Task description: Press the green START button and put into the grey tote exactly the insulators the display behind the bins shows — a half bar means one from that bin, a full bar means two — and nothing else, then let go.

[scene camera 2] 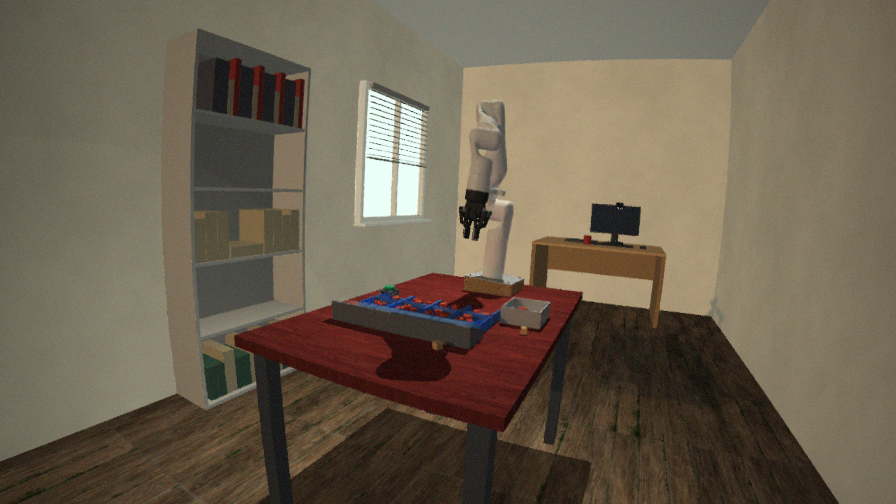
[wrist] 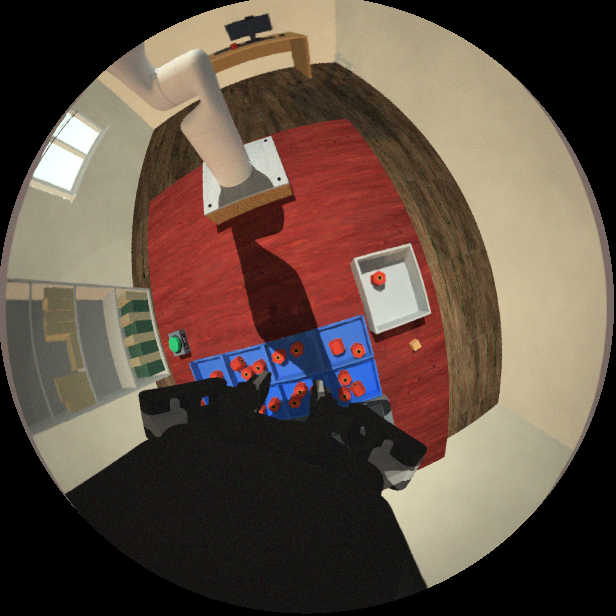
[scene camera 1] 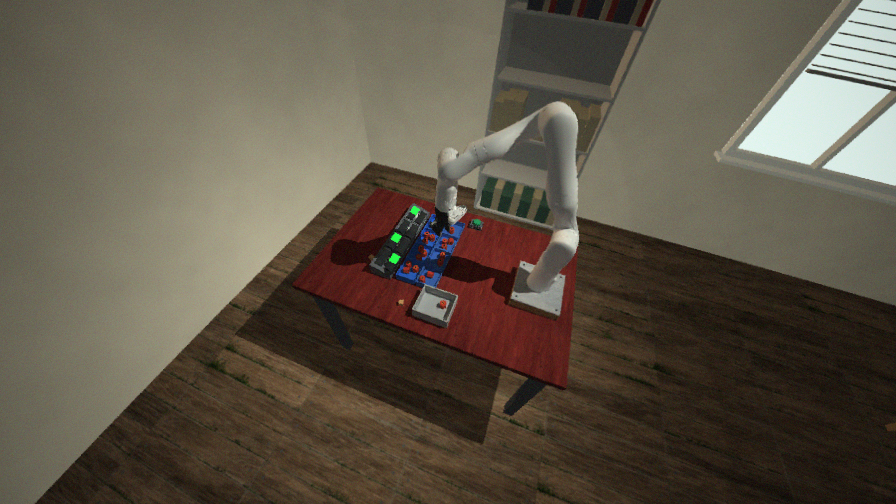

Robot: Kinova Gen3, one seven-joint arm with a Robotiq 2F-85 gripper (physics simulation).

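Note:
The blue bin tray [scene camera 1: 431, 252] holds several red insulators in its compartments. The dark display [scene camera 1: 398, 241] behind it shows three lit green bars; I cannot tell half from full. The grey tote [scene camera 1: 434, 305] holds one red insulator [wrist: 377, 278]. The green START button [scene camera 1: 476, 223] sits beside the far end of the tray, and also shows in the wrist view [wrist: 174, 343]. My gripper [scene camera 2: 474, 236] hangs well above the far end of the bins, fingers pointing down, open and empty. The wrist view [wrist: 290, 386] shows nothing between the fingertips.
A small tan cube [wrist: 414, 344] lies on the red table next to the tote. The arm's base plate [scene camera 1: 536, 289] stands at the table's edge. A bookshelf [scene camera 2: 241, 213] is beside the table, and a desk with a monitor [scene camera 2: 598, 253] is at the far wall.

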